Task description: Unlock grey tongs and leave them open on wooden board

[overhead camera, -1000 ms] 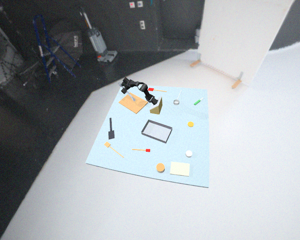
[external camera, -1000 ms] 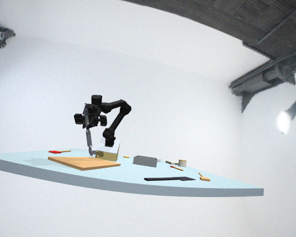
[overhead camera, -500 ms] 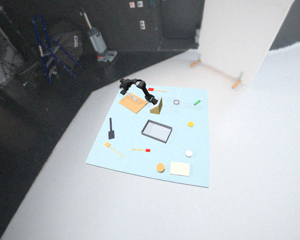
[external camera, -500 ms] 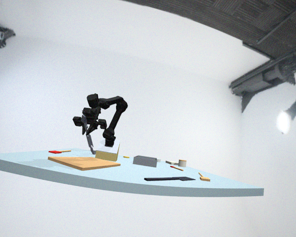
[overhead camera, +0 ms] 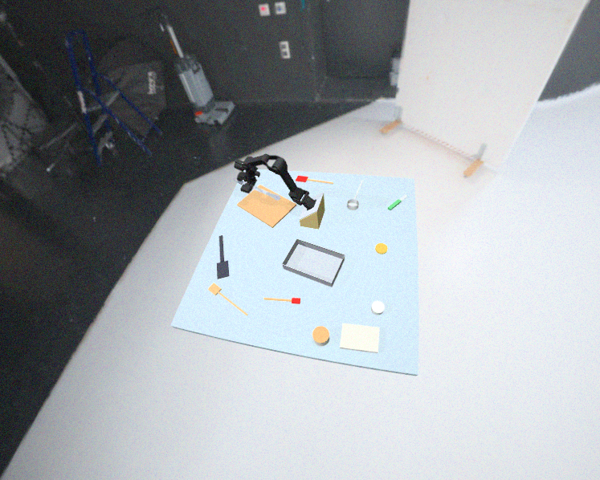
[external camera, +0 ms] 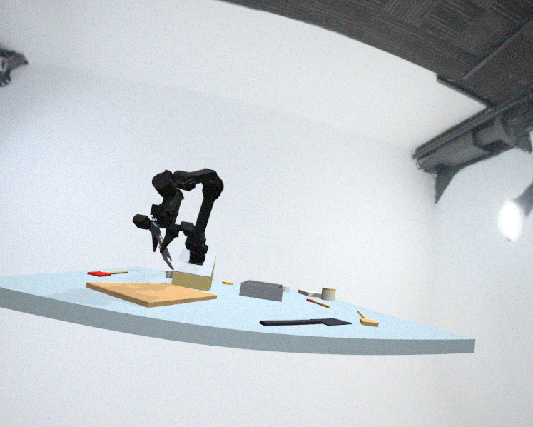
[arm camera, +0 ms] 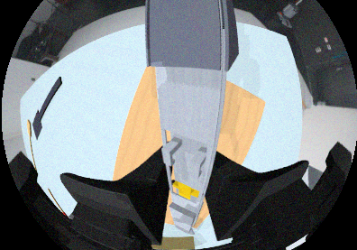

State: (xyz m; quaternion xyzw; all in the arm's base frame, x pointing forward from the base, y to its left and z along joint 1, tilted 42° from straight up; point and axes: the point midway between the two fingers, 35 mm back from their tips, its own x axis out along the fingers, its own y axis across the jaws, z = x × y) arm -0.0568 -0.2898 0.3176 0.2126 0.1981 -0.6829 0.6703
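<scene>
My gripper tip is 1 cm short of the wooden board, 8 cm to the right of it and 12 cm above it. Round my gripper tip: yellow lock piece 2 cm to the left, 3 cm above; then roasting tin 39 cm ahead, 53 cm to the left, 10 cm below; then black spatula 48 cm ahead, 4 cm to the right, 13 cm below.
</scene>
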